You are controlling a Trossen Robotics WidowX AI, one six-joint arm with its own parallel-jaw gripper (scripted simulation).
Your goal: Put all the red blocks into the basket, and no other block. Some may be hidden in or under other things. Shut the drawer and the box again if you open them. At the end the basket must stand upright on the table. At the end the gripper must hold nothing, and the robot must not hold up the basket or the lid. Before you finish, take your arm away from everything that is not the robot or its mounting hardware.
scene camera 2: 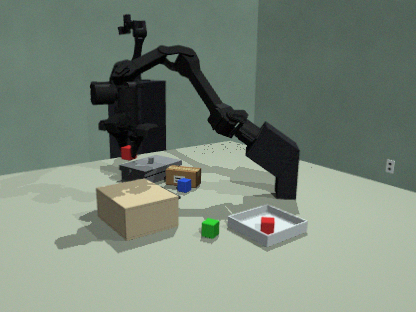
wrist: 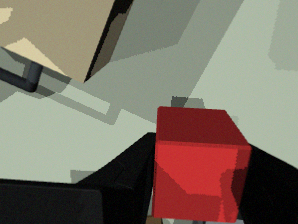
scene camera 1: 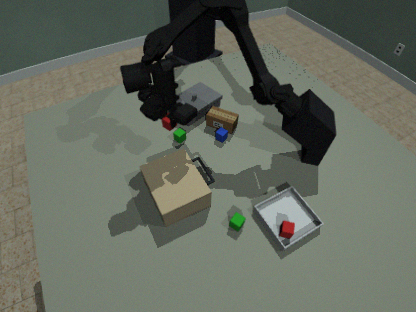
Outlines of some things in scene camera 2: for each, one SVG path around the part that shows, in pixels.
My gripper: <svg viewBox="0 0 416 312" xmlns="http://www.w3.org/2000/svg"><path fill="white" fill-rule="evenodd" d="M118 104L118 107L115 107L114 115L106 121L101 120L99 122L99 130L107 130L109 134L114 136L120 150L121 147L127 146L129 137L131 140L131 155L135 157L144 137L159 134L159 127L157 124L150 123L138 125L141 124L141 120L138 120L138 110L141 110L138 103Z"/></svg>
A shallow tray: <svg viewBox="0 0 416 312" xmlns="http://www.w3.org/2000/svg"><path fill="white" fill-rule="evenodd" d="M228 216L229 228L265 247L304 233L304 231L307 231L308 225L307 220L268 204ZM261 217L274 218L275 233L267 235L258 231L261 229Z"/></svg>
